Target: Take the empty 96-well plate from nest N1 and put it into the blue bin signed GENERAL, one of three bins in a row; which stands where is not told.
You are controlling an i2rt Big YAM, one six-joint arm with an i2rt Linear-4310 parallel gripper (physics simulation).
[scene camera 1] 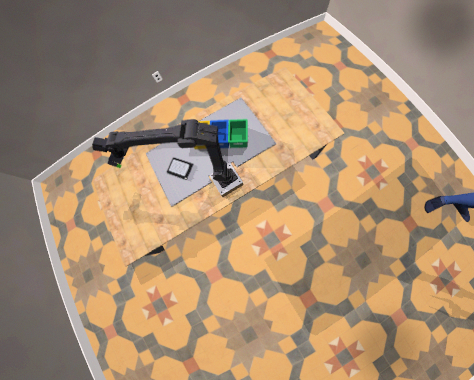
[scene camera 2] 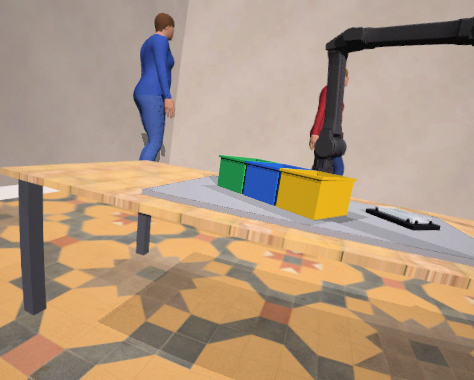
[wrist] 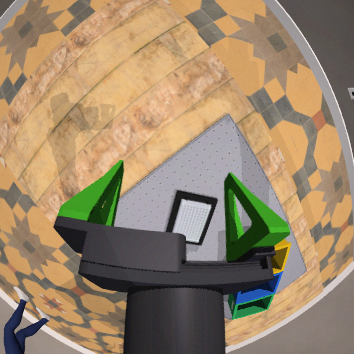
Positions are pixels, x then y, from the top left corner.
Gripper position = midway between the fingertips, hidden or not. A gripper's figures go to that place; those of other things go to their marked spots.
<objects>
My gripper (wrist: 176, 170): 0.16 m from the lens. A white 96-well plate (wrist: 191, 216) is 0.53 m from the lens. A black nest (wrist: 179, 194): 0.50 m from the lens.
</objects>
